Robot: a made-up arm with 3 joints.
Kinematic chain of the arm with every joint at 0, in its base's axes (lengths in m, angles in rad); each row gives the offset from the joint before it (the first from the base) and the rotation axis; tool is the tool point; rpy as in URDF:
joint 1: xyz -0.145 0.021 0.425 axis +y
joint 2: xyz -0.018 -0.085 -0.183 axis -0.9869 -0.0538 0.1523
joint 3: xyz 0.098 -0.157 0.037 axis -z
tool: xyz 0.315 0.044 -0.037 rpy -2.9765 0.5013 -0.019
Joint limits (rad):
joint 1: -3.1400..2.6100
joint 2: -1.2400..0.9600
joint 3: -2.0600..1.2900
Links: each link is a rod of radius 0.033 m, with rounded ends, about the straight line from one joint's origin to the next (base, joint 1, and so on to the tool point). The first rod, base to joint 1, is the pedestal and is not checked.
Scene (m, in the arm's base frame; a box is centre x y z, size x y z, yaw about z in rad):
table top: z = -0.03
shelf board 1: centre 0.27 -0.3 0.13 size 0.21 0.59 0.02 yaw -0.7
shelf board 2: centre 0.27 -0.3 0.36 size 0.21 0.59 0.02 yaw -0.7
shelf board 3: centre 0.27 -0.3 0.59 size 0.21 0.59 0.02 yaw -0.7
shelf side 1: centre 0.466 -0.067 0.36 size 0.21 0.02 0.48 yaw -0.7
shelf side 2: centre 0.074 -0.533 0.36 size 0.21 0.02 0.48 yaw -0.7
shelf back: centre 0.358 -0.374 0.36 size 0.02 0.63 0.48 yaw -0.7
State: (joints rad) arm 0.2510 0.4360 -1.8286
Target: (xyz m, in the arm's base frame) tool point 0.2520 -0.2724 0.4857
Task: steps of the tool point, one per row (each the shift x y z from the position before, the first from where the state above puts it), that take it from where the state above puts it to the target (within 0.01 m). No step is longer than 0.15 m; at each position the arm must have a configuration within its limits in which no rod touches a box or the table.
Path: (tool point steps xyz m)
1: 0.1140 0.0236 -0.0336
2: 0.1235 0.0053 0.0079
3: 0.1151 -0.0126 0.0512
4: 0.0893 -0.0292 0.0893
5: 0.0434 -0.0433 0.0454
6: 0.0296 -0.0572 0.0419
7: 0.0139 -0.0677 0.0354
8: -0.0029 -0.0739 0.0267
9: -0.0200 -0.0753 0.0165

